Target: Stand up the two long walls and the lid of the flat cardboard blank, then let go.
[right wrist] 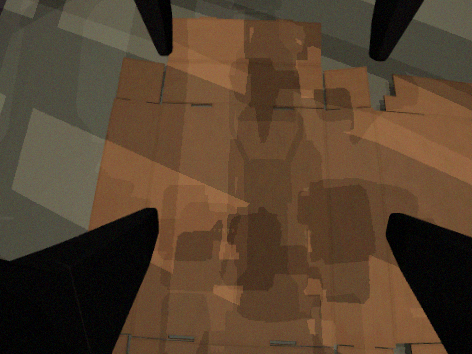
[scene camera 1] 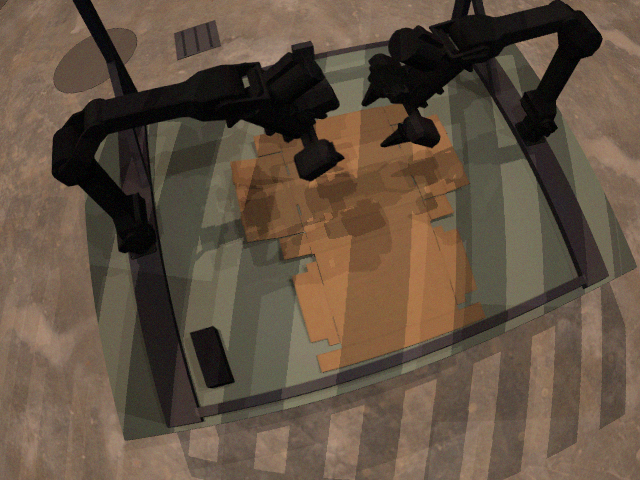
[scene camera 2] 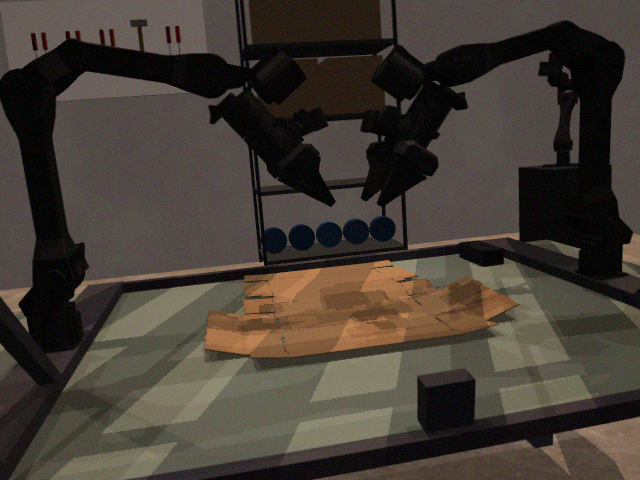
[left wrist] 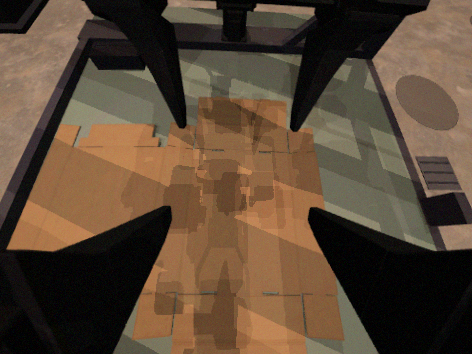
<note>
My left gripper is open, with nothing in its grasp. My right gripper is open and holds nothing. The table carries a black block.
My left gripper is seen too in the right wrist view, in scene camera 1 and in the left wrist view. My right gripper also shows in the right wrist view, in scene camera 1 and in the left wrist view.
</note>
